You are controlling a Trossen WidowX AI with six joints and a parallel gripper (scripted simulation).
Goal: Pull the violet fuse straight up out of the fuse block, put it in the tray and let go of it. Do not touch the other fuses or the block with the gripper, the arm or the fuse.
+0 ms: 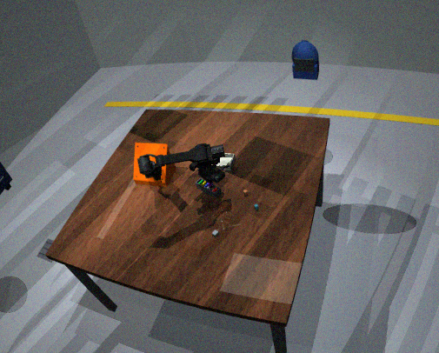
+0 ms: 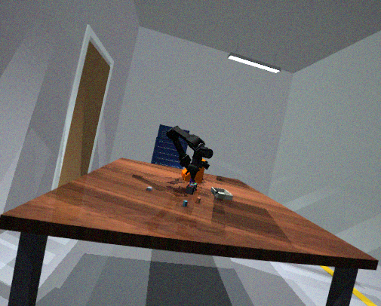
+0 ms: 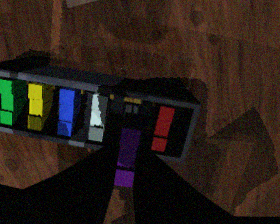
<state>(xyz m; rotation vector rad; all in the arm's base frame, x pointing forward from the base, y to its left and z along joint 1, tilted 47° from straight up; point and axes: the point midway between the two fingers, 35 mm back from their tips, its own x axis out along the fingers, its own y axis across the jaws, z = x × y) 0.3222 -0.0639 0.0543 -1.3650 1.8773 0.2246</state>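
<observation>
The tray is 220 mm to the left of my gripper tip and 70 mm below it. Round my gripper tip: teal fuse: 240 mm ahead, 100 mm to the right, 60 mm below; then orange fuse: 170 mm ahead, 10 mm to the right, 60 mm below.
</observation>
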